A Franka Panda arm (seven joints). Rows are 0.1 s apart.
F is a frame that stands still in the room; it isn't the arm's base.
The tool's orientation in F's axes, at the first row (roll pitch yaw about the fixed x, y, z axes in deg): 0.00, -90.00, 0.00
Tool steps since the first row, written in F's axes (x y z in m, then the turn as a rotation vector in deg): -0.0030, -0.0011, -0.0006, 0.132, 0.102, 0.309; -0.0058, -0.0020, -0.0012, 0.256, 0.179, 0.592; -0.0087, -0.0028, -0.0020, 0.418, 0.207, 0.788; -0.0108, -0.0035, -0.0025, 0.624, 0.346, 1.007; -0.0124, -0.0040, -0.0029, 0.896, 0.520, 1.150; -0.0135, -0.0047, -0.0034, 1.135, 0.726, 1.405; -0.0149, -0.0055, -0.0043, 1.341, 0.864, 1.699
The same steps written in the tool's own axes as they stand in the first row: -0.0006, -0.0011, 0.0030, 0.309, 0.102, -0.132; -0.0012, -0.0020, 0.0058, 0.592, 0.179, -0.256; -0.0020, -0.0028, 0.0087, 0.788, 0.207, -0.418; -0.0025, -0.0035, 0.0108, 1.007, 0.346, -0.624; -0.0029, -0.0040, 0.0124, 1.150, 0.520, -0.896; -0.0034, -0.0047, 0.0135, 1.405, 0.726, -1.135; -0.0043, -0.0055, 0.0149, 1.699, 0.864, -1.341
